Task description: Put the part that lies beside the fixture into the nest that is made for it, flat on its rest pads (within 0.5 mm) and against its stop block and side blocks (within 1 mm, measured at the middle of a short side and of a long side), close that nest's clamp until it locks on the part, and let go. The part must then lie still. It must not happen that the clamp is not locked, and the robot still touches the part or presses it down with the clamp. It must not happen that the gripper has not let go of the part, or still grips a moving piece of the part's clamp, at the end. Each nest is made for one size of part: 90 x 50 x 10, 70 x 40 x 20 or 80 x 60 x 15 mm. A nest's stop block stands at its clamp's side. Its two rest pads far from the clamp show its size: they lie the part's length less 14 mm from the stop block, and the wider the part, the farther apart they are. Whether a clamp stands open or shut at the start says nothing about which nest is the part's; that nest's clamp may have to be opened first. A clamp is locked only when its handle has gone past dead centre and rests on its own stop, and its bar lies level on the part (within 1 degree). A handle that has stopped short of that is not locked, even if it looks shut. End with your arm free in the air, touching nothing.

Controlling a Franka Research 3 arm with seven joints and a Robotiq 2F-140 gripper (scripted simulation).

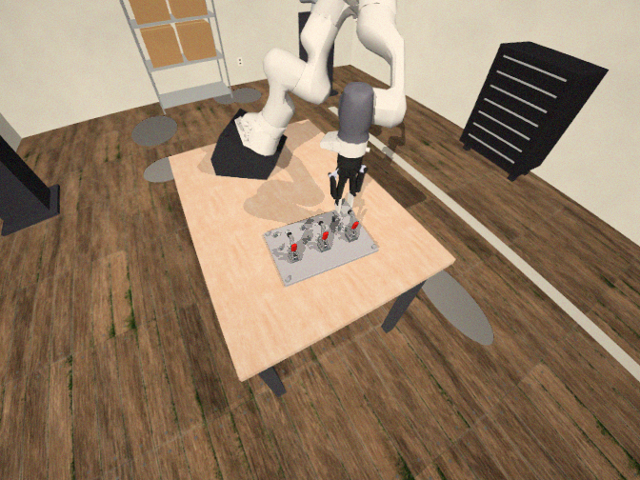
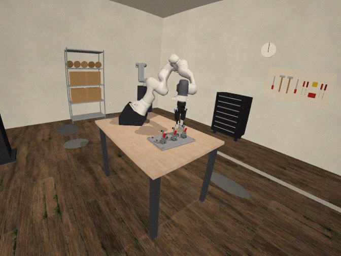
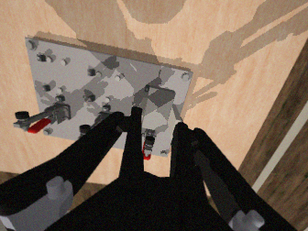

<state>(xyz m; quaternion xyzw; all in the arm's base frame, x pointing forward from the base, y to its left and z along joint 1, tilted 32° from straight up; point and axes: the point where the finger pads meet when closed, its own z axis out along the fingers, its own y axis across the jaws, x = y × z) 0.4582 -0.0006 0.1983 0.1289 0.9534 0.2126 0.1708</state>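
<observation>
Now: the grey block 3 cm below my hand. Also, from my hand: plate 12 cm to the right, 11 cm below, 3 cm ahead.
</observation>
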